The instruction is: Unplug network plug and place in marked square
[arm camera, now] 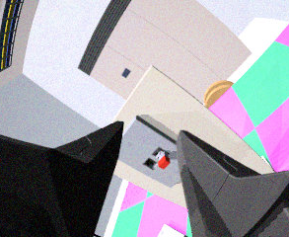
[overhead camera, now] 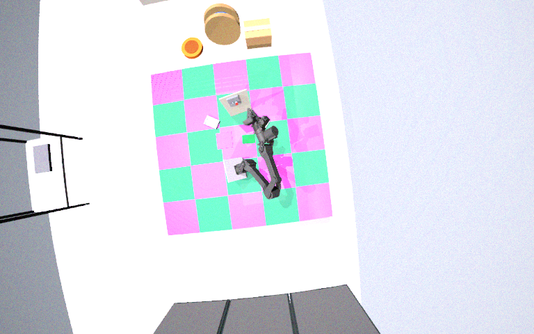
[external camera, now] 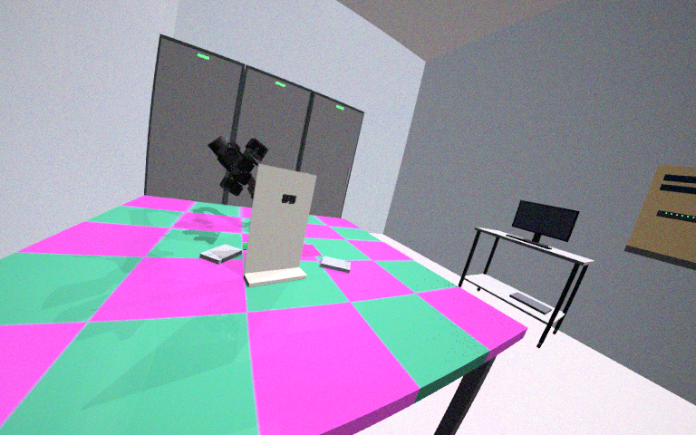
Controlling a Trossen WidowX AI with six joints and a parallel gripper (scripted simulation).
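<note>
Now: the plug 9 cm ahead of my gripper tip, 7 cm to the left of it and 6 cm below it. Also, from my gripper tip: upright panel: 15 cm below, 11 cm ahead, 8 cm to the left; then marked square: 29 cm below, 25 cm to the left, 7 cm behind.
</note>
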